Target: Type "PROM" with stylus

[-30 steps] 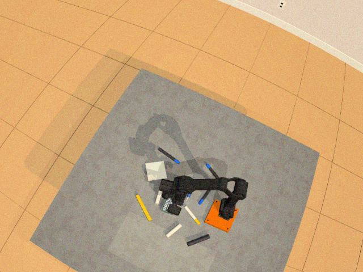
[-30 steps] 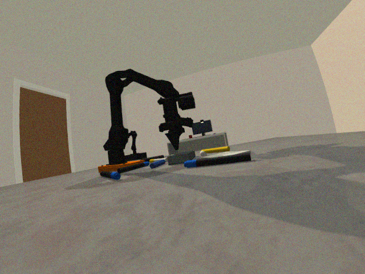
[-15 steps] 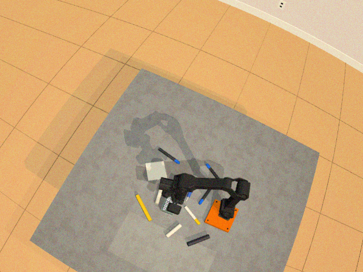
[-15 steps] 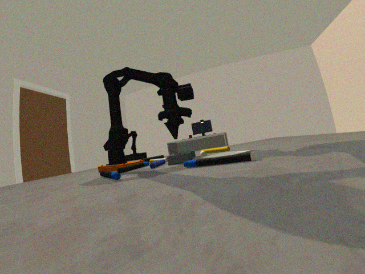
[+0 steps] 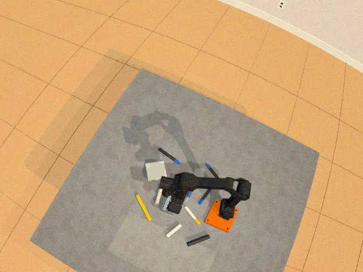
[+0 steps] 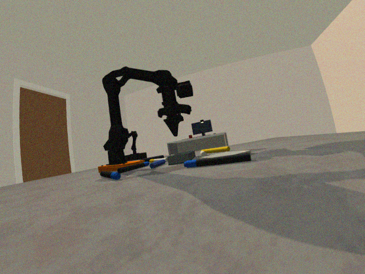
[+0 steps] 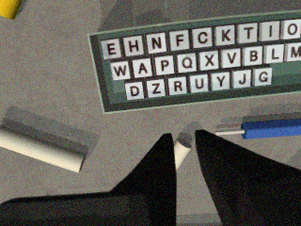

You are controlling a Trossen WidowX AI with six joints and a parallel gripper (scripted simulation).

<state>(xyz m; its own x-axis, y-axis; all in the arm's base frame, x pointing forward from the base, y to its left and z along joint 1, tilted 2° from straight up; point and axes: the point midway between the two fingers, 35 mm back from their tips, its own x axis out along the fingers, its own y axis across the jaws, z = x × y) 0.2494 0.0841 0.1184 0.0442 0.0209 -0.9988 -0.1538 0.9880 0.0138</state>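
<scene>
My gripper tip is now 30 mm past the blue stylus, 90 mm to the left of it and 90 mm above it. From my gripper tip the other things lie so: stylus tip 40 mm behind, 50 mm to the right, 90 mm below; yellow stick 130 mm ahead, 100 mm to the left, 90 mm below; white-yellow stick 120 mm behind, 10 mm to the left, 90 mm below.
</scene>
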